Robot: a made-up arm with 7 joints. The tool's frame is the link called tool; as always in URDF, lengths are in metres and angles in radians. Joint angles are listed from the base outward.
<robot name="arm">
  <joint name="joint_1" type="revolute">
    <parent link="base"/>
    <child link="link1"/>
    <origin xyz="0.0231 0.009 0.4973" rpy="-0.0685 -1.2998 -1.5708"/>
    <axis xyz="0 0 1"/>
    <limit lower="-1.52" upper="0"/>
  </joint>
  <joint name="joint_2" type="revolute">
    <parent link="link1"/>
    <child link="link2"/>
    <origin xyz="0.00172 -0.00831 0.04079" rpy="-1.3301 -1.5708 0"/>
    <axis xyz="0 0 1"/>
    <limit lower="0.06" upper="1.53"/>
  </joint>
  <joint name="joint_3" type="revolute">
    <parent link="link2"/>
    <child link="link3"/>
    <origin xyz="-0.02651 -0.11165 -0.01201" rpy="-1.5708 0 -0.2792"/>
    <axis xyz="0 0 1"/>
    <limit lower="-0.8" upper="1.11"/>
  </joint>
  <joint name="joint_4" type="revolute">
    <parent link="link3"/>
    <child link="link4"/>
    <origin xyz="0.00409 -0.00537 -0.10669" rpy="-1.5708 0 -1.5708"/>
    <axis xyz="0 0 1"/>
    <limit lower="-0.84" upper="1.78"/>
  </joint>
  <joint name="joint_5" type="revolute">
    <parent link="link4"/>
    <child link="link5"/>
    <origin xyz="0.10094 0.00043 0.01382" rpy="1.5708 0 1.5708"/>
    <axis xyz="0 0 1"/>
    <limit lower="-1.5" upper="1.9"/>
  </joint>
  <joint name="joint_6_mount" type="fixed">
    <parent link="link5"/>
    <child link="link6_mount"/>
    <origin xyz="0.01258 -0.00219 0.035"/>
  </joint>
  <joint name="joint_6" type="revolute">
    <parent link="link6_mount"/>
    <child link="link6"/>
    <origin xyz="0.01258 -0.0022 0.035" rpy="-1.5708 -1.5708 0"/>
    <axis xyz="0 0 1"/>
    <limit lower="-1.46" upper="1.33"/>
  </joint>
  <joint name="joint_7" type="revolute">
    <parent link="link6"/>
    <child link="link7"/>
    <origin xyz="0.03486 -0.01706 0.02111" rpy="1.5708 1.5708 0"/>
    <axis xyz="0 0 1"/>
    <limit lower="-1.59" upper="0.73"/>
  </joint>
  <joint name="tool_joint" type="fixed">
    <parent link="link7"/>
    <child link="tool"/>
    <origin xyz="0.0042 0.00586 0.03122" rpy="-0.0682 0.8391 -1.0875"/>
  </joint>
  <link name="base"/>
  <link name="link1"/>
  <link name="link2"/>
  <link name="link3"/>
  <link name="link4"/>
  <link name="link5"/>
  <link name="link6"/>
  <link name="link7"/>
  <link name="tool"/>
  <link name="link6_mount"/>
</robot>
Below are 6 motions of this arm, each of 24 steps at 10 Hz.
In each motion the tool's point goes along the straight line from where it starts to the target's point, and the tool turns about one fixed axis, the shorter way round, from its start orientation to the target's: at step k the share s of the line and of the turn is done. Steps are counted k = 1, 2, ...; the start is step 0. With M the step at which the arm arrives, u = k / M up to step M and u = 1 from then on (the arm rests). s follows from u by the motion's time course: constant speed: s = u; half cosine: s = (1 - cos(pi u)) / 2; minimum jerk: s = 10 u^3 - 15 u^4 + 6 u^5.
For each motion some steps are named. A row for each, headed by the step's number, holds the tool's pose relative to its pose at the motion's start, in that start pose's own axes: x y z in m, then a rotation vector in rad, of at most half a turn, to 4 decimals.
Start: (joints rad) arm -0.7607 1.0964 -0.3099 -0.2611 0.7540 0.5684 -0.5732
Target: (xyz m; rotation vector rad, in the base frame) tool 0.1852 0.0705 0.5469 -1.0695 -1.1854 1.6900
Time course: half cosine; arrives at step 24
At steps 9, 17, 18, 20, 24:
9: 0.0051 -0.0247 0.0230 0.2267 0.1215 0.0379
17: 0.0133 -0.0644 0.0600 0.5909 0.3167 0.0988
18: 0.0141 -0.0684 0.0637 0.6270 0.3361 0.1048
20: 0.0154 -0.0747 0.0696 0.6854 0.3674 0.1146
24: 0.0165 -0.0801 0.0746 0.7346 0.3938 0.1228

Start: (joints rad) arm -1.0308 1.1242 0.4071 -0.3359 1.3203 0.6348 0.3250
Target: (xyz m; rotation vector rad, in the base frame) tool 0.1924 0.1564 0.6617 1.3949 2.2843 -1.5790
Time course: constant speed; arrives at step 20
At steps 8, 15, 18, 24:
8: -0.0048 -0.0034 0.0174 0.6514 0.1122 -0.2682
15: -0.0090 -0.0063 0.0325 1.2213 0.2105 -0.5029
18: -0.0108 -0.0076 0.0390 1.4655 0.2526 -0.6035
24: -0.0121 -0.0084 0.0434 1.6284 0.2806 -0.6706

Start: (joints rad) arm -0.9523 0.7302 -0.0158 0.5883 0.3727 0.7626 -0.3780
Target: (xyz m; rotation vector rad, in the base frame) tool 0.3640 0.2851 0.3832 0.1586 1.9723 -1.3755
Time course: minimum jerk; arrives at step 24
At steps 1, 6, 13, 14, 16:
1: 0.0000 0.0000 0.0000 -0.0005 -0.0002 0.0003
6: 0.0018 0.0028 -0.0062 -0.0795 -0.0230 0.0401
13: 0.0101 0.0155 -0.0349 -0.4437 -0.1286 0.2239
14: 0.0115 0.0175 -0.0394 -0.5017 -0.1454 0.2532
16: 0.0139 0.0212 -0.0477 -0.6067 -0.1759 0.3062

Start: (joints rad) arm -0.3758 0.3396 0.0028 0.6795 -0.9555 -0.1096 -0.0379
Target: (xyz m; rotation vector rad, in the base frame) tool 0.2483 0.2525 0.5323 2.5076 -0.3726 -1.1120
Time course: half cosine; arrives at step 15
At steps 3, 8, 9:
3: -0.0116 0.0034 0.0284 0.1035 0.1582 -0.0043
8: -0.0673 0.0196 0.1640 0.5987 0.9148 -0.0251
9: -0.0798 0.0233 0.1944 0.7095 1.0841 -0.0297

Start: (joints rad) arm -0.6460 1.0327 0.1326 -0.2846 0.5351 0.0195 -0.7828
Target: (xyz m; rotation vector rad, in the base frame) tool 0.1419 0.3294 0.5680 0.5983 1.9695 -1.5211
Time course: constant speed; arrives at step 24
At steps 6, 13, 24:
6: 0.0456 -0.0129 -0.0023 -0.1018 -0.2968 0.0421
13: 0.0988 -0.0279 -0.0050 -0.2205 -0.6430 0.0913
24: 0.1824 -0.0514 -0.0093 -0.4071 -1.1871 0.1686

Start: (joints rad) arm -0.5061 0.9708 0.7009 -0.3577 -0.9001 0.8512 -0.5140
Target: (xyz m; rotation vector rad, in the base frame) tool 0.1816 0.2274 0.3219 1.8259 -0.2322 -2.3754
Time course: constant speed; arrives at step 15
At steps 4, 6, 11, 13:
4: 0.0596 0.0137 -0.0339 0.0573 0.0800 0.0689
6: 0.0895 0.0205 -0.0508 0.0859 0.1200 0.1033
11: 0.1640 0.0376 -0.0932 0.1575 0.2200 0.1895
13: 0.1938 0.0445 -0.1101 0.1861 0.2600 0.2239

